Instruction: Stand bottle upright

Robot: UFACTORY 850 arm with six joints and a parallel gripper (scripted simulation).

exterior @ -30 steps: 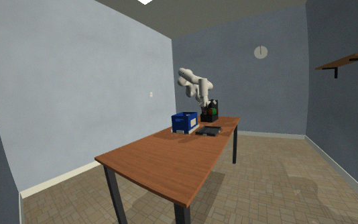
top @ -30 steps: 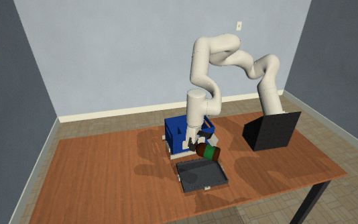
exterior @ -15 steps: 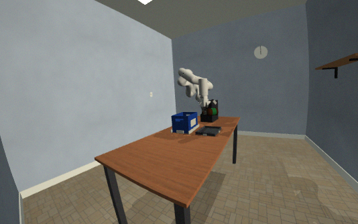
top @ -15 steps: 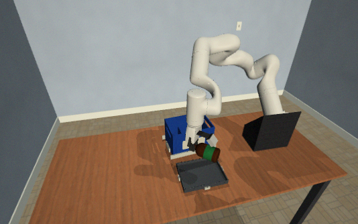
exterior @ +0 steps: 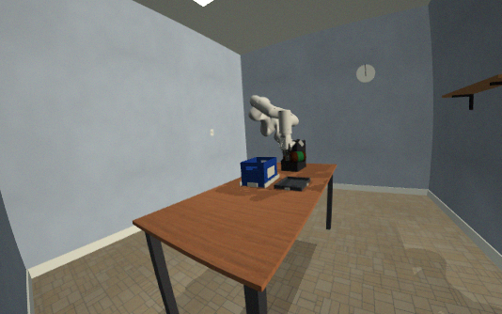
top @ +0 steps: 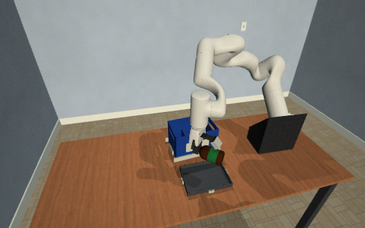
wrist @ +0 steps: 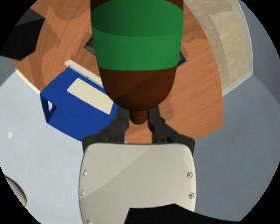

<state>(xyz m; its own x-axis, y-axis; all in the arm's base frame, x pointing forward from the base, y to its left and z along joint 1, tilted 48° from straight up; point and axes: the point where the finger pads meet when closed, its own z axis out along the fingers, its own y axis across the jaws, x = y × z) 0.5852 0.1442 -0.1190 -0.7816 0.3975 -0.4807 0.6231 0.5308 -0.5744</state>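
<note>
Now: the bottle 5 cm behind my hand and 4 cm to the left of it. From my hand the other things lie so: blue crate: 3 cm behind, 24 cm to the right, 12 cm below; tray: 5 cm behind, 3 cm to the left, 19 cm below.
</note>
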